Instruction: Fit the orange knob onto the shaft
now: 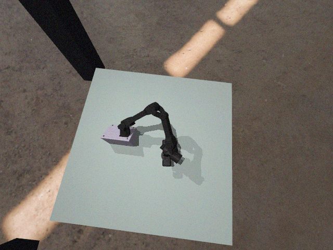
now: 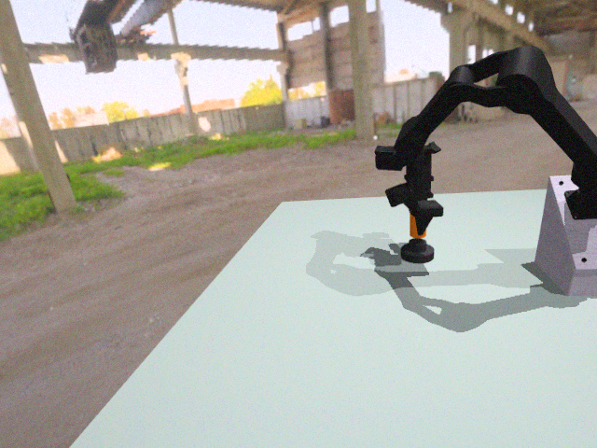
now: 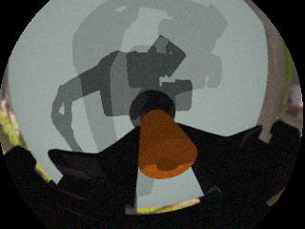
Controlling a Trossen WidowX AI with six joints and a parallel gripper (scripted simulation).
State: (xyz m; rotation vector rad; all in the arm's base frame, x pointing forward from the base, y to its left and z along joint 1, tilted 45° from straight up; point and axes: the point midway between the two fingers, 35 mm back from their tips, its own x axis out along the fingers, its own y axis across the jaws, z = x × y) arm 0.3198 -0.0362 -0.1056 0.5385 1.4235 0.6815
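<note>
Now: the orange knob 20 mm above my gripper tip. Also, from my gripper tip: dark round pedestal: 40 mm below.
</note>
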